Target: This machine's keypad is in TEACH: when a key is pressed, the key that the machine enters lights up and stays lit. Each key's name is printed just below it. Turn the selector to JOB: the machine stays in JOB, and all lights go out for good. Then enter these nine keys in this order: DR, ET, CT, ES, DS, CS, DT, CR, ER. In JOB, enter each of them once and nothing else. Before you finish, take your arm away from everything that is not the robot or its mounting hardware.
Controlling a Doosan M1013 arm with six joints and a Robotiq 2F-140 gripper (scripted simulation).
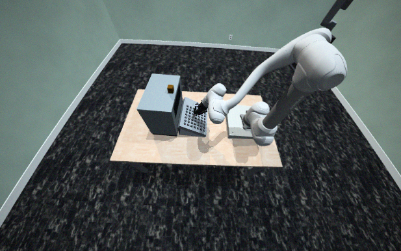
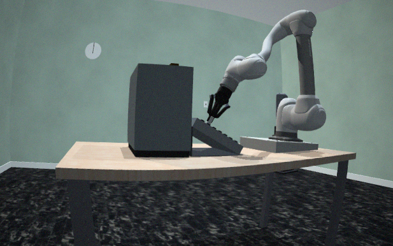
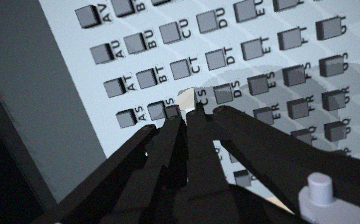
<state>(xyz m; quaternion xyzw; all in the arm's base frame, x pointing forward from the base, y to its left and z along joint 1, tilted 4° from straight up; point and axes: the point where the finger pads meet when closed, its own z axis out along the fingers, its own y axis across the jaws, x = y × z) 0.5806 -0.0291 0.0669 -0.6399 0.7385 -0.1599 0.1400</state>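
The key lies 4 cm to the left of my hand, 4 cm below it and 1 cm behind it. Also, from my hand: selector knob 16 cm to the right, 4 cm behind, 3 cm below; then sloped keypad 8 cm below, 5 cm to the right.
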